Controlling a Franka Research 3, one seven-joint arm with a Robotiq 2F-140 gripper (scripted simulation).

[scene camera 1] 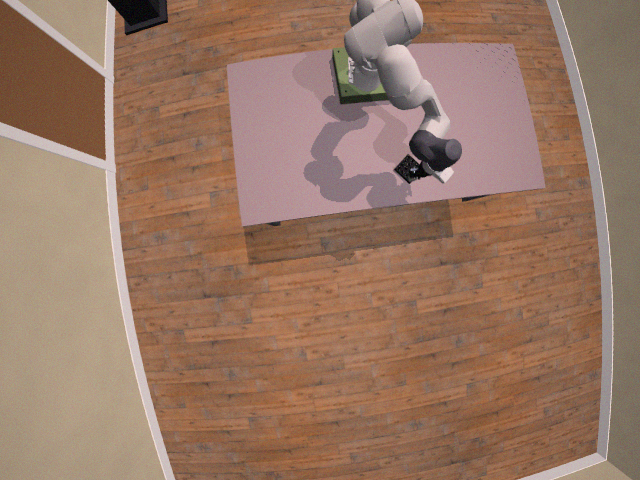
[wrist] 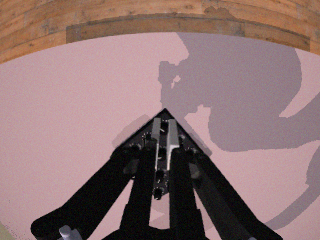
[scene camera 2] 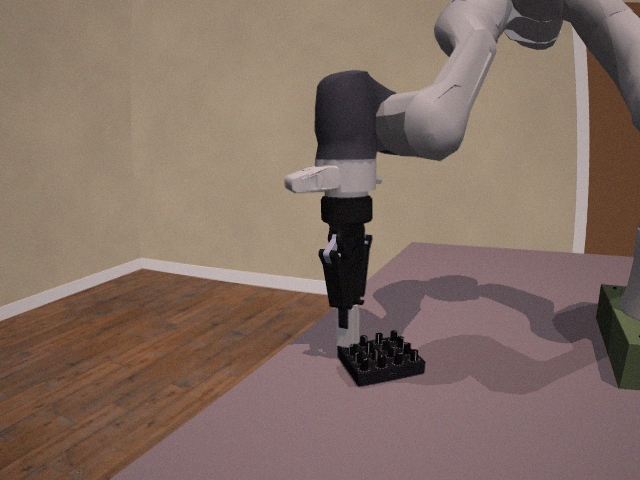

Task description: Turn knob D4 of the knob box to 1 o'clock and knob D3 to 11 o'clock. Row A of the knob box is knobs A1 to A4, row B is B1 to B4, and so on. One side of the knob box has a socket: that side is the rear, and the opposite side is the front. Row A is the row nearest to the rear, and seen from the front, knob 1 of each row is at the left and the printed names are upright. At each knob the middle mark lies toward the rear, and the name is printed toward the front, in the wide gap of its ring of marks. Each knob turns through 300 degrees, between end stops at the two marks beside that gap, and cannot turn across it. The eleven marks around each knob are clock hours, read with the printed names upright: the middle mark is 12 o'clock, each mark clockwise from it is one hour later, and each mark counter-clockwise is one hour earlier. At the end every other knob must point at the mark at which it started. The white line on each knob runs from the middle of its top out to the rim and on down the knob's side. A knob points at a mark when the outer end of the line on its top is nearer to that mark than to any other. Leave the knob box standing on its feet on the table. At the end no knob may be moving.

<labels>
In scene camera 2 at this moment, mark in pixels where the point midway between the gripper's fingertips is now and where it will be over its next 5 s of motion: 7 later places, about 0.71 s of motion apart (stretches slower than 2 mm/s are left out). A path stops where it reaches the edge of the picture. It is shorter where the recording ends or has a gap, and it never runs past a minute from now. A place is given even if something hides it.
My gripper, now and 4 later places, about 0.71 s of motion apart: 347, 343; 347, 339; 346, 321; 344, 285; 344, 245
</labels>
